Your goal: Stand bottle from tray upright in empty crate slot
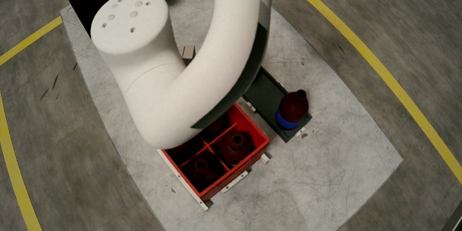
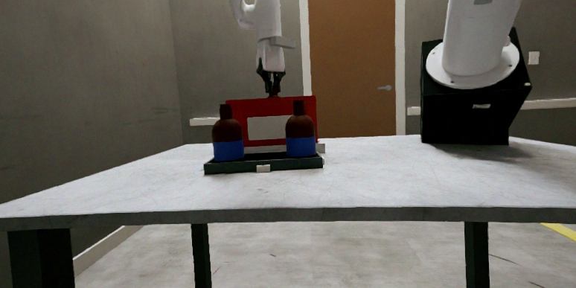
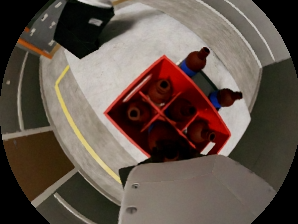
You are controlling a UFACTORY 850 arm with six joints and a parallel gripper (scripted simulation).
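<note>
Right now my hand is 13 cm above the crate, 4 cm to the right of it and 1 cm past it. The rest, counted from my hand: dark grey tray (26 cm to the left, 21 cm below, 6 cm behind).
</note>
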